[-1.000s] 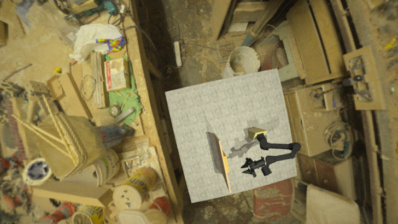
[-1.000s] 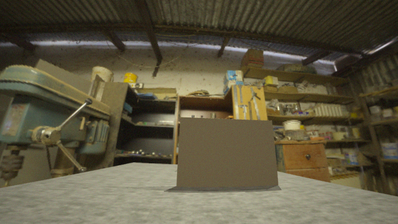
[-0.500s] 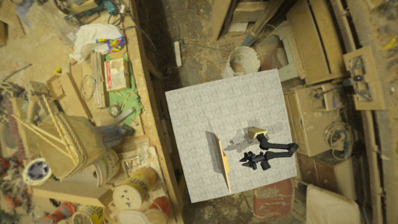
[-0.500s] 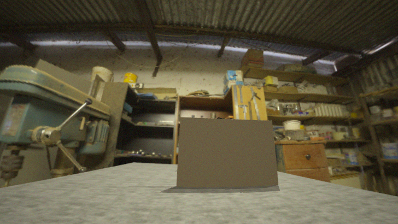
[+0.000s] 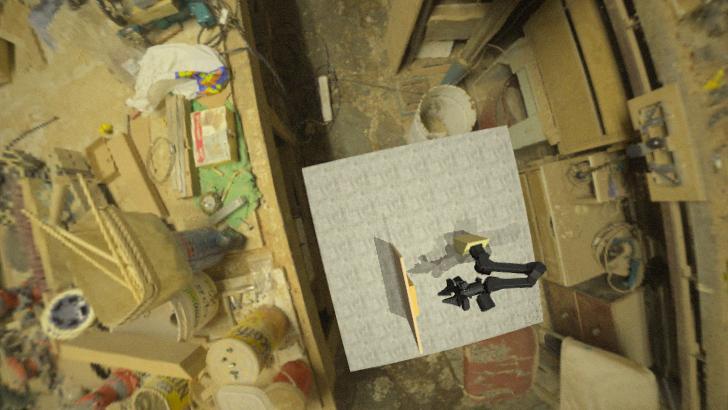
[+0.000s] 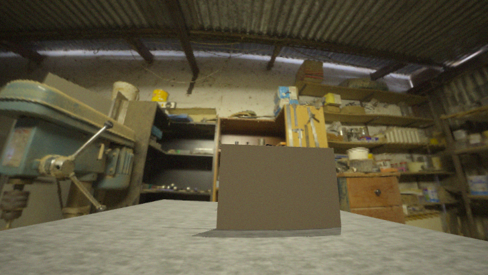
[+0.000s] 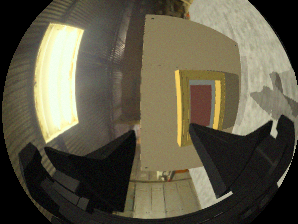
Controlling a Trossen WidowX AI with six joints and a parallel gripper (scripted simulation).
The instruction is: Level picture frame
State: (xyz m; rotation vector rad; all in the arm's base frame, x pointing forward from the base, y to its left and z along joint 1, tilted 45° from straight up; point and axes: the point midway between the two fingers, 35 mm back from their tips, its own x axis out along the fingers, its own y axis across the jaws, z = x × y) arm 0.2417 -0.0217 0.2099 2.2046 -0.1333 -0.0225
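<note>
My gripper tip is 120 mm short of the picture frame and 110 mm above it. The rest, counted from my gripper tip: tan wall panel: 130 mm ahead, 10 mm to the right, 120 mm below.
</note>
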